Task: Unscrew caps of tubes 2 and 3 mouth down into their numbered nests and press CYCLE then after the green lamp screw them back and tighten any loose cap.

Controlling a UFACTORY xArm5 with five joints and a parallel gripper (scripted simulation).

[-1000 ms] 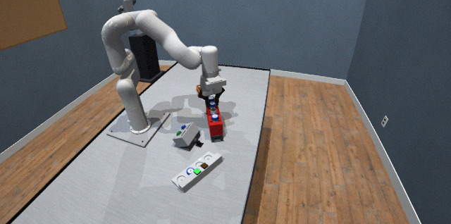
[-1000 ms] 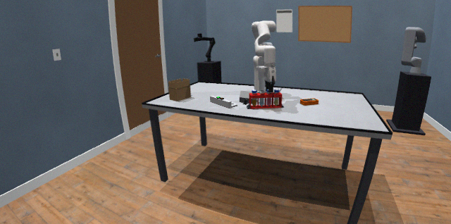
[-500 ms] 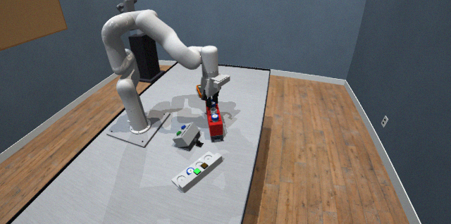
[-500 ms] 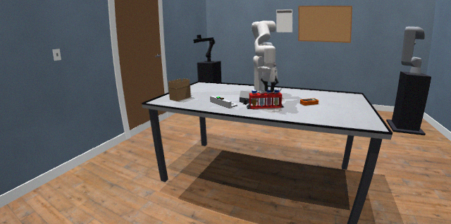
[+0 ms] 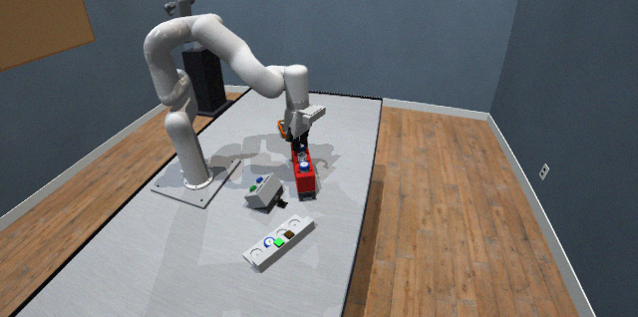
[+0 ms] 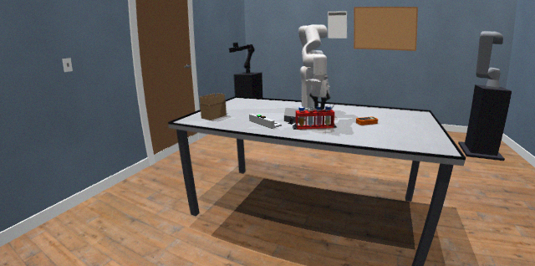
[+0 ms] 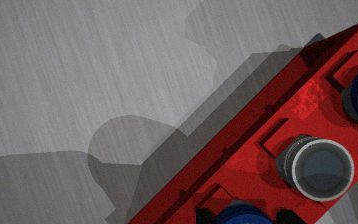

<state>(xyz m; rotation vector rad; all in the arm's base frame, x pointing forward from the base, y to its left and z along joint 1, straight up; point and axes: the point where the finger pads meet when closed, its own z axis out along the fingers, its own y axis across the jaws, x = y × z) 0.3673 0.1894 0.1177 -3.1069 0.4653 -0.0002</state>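
My gripper is now 10 mm above the blue-rimmed cap. From my hand the other things lie so: grey key housing 180 mm to the right, 80 mm below, 80 mm behind; blue key 160 mm to the right, 90 mm behind, 60 mm below; green key 200 mm to the right, 100 mm behind, 60 mm below.
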